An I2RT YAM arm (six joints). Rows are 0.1 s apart.
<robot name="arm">
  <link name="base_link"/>
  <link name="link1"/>
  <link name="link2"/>
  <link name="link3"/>
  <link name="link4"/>
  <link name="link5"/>
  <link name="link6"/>
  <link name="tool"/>
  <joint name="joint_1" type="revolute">
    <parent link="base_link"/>
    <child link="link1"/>
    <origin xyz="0 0 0.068" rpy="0 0 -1.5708"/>
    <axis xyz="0 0 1"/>
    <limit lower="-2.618" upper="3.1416"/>
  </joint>
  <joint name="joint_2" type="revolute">
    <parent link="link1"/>
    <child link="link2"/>
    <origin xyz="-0.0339 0.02 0.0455" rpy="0 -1.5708 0"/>
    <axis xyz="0 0 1"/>
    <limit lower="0" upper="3.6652"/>
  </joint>
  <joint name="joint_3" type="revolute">
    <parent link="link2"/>
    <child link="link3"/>
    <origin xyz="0 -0.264 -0.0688" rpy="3.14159 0 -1.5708"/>
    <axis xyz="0 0 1"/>
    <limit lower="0" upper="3.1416"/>
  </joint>
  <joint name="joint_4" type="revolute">
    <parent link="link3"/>
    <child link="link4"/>
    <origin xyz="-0.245 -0.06 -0.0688" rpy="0 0 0"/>
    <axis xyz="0 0 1"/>
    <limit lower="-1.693" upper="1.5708"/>
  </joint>
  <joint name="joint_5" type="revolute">
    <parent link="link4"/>
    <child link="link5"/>
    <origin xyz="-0.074 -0.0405 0.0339" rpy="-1.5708 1.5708 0"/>
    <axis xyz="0 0 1"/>
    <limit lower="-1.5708" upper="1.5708"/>
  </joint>
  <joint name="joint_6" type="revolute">
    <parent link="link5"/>
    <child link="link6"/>
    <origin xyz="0 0.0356 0.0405" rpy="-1.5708 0 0"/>
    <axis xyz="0 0 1"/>
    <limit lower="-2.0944" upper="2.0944"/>
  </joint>
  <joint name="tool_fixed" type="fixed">
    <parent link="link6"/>
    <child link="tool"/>
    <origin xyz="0 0 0" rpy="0 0 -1.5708"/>
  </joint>
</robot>
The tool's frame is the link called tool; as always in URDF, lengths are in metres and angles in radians.
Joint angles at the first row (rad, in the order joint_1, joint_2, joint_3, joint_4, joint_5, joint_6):
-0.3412 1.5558 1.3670 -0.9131 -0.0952 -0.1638
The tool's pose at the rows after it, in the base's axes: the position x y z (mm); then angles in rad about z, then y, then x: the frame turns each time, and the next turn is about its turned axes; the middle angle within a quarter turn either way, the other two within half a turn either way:
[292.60, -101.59, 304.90, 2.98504, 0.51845, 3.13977]
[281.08, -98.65, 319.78, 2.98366, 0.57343, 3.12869]
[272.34, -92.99, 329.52, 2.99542, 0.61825, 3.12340]
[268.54, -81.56, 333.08, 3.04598, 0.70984, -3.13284]
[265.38, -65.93, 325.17, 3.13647, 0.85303, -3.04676]
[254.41, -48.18, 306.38, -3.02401, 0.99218, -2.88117]
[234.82, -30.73, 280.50, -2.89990, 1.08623, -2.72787]
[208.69, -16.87, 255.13, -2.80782, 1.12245, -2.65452]
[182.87, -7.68, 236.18, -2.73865, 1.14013, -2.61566]
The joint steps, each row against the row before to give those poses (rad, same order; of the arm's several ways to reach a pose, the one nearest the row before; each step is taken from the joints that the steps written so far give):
-0.0039 -0.0415 -0.0004 0.0004 0.0004 -0.0004
-0.0064 -0.0577 -0.0050 -0.0003 -0.0225 0.0007
0.0061 -0.0480 -0.0125 0.0076 -0.0156 0.0000
0.0339 -0.0587 -0.0576 0.0926 0.0015 -0.0011
0.0557 -0.0840 -0.1392 0.2087 0.0370 0.0000
0.0691 -0.1091 -0.1996 0.2514 0.0977 0.0000
0.0705 -0.1182 -0.2083 0.2041 0.0896 0.0000
0.0572 -0.1313 -0.1731 0.0881 0.0351 -0.0034
0.0443 -0.1407 -0.1267 0.0092 0.0125 -0.0039

